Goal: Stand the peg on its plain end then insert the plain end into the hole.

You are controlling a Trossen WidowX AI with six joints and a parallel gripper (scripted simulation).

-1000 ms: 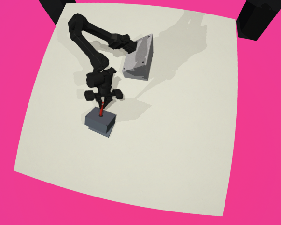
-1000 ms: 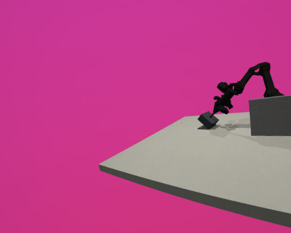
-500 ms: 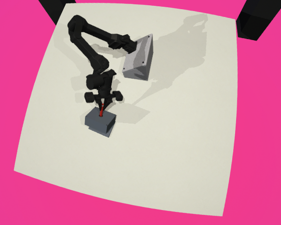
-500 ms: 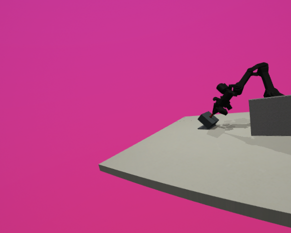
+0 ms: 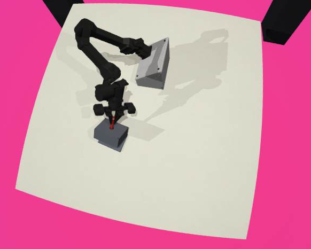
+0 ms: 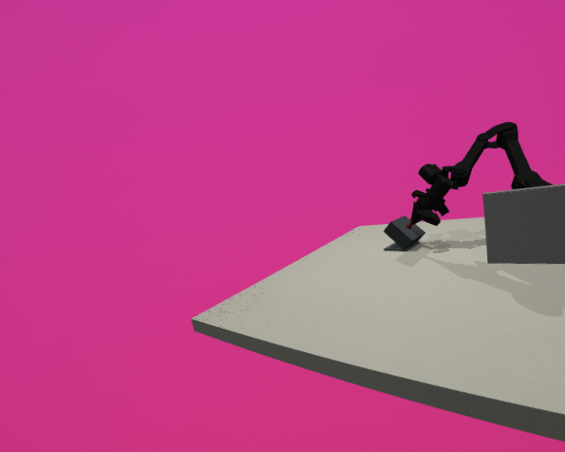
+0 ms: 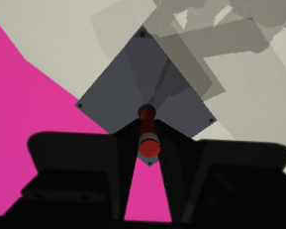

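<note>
The dark sloped panel lies 30 mm ahead of my gripper tip, 10 mm to the right of it and 40 mm below it. Also, from my gripper tip: red peg (10 mm behind, 10 mm above).
</note>
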